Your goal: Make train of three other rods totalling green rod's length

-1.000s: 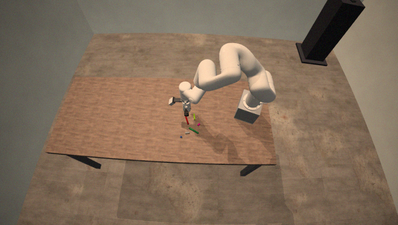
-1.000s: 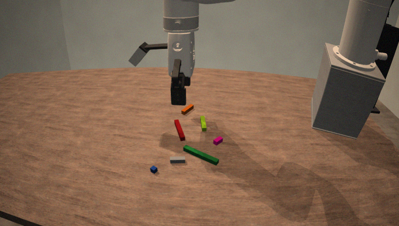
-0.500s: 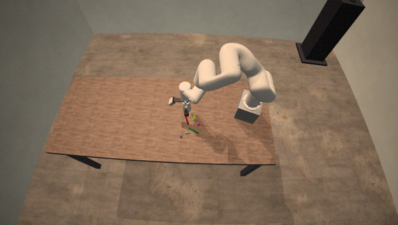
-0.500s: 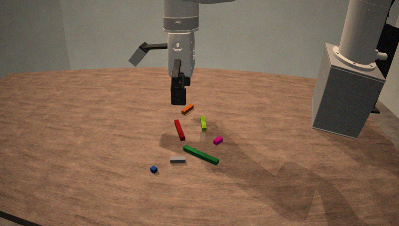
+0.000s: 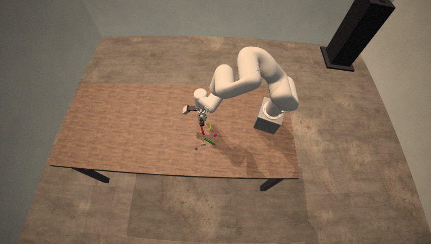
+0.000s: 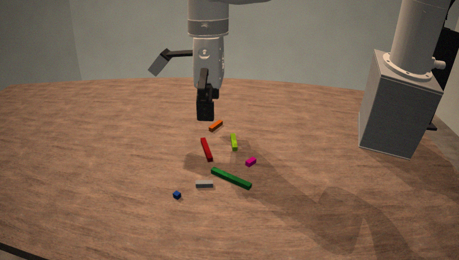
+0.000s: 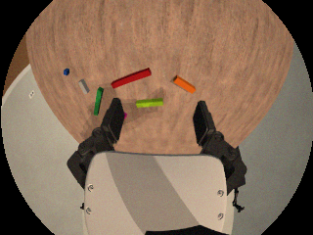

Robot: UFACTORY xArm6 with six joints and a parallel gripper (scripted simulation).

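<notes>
Right now the small blue rod is 3 cm ahead of my hand, 18 cm to the left of it and 8 cm below it. Round my hand: red rod: 5 cm to the left, 8 cm below; then orange rod: 1 cm behind, 4 cm to the right, 8 cm below; then lime rod: 5 cm behind, 2 cm to the left, 8 cm below.
</notes>
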